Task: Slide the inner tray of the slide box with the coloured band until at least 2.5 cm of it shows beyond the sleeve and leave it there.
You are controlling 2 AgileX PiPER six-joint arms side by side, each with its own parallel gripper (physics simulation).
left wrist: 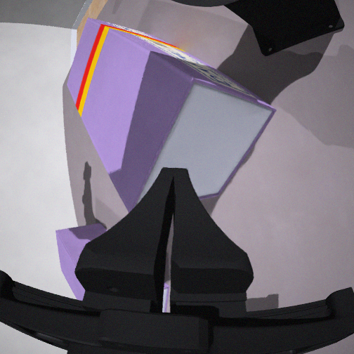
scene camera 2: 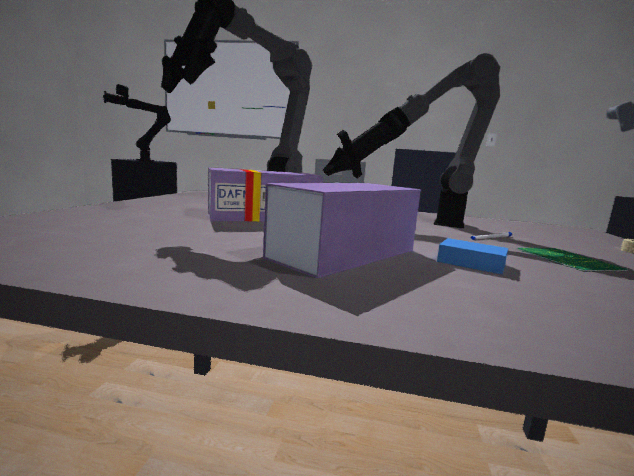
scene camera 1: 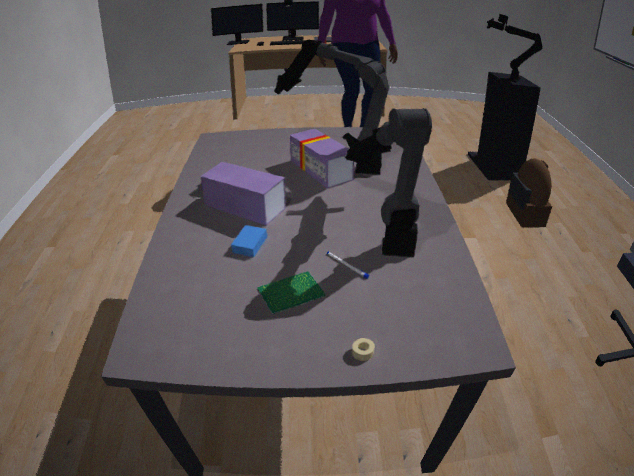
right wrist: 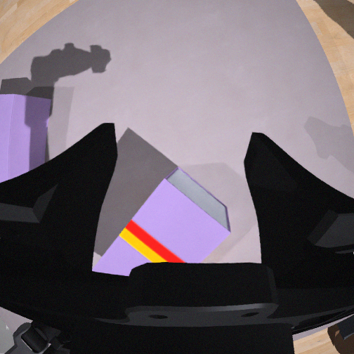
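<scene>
The banded slide box (scene camera 1: 313,144) (scene camera 2: 230,176) (left wrist: 112,100) (right wrist: 175,220) is purple with a red and yellow band and lies on the table. Its tray's pale grey end (scene camera 1: 341,170) (left wrist: 215,135) (right wrist: 200,196) looks about flush with the sleeve's rim. My left gripper (scene camera 2: 325,171) (left wrist: 174,182) is shut and empty, above the table; in the left wrist view its tips overlap the lower edge of that grey end, and the gap cannot be told. My right gripper (scene camera 1: 278,90) (scene camera 2: 178,86) (right wrist: 182,142) is open and empty, high above the table, with the banded box in view below and between its fingers.
A plain purple box (scene camera 1: 235,192) (scene camera 2: 368,225) (left wrist: 72,252) (right wrist: 17,135) stands beside the banded one. A blue block (scene camera 1: 249,239) (scene camera 2: 472,256), a pen (scene camera 1: 347,264) (scene camera 2: 491,236), a green card (scene camera 1: 290,292) (scene camera 2: 571,258) and a tape roll (scene camera 1: 363,349) lie on the table (scene camera 1: 230,348).
</scene>
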